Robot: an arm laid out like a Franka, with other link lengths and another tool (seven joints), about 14 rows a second.
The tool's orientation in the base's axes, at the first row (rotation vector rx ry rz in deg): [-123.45 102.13 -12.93]
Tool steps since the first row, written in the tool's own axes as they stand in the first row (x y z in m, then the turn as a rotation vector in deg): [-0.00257 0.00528 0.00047 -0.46 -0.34 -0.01]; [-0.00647 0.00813 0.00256 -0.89 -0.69 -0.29]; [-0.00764 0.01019 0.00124 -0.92 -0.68 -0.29]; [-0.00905 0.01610 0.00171 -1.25 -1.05 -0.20]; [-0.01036 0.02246 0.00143 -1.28 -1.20 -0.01]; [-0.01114 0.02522 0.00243 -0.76 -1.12 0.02]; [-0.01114 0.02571 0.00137 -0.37 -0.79 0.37]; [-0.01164 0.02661 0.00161 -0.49 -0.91 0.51]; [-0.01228 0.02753 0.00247 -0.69 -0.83 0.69]
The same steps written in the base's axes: [-0.00523 0.00174 -0.00207 0.22 0.50 0.17]; [-0.00796 0.00541 -0.00467 0.36 0.93 0.59]; [-0.01054 0.00602 -0.00407 0.35 0.96 0.59]; [-0.01612 0.00652 -0.00646 0.65 1.36 0.67]; [-0.02234 0.00675 -0.00833 0.84 1.44 0.55]; [-0.02471 0.00722 -0.01016 0.89 0.92 0.44]; [-0.02551 0.00698 -0.00935 0.78 0.54 -0.03]; [-0.02636 0.00736 -0.00984 0.91 0.70 -0.11]; [-0.02706 0.00797 -0.01091 0.85 0.91 -0.29]
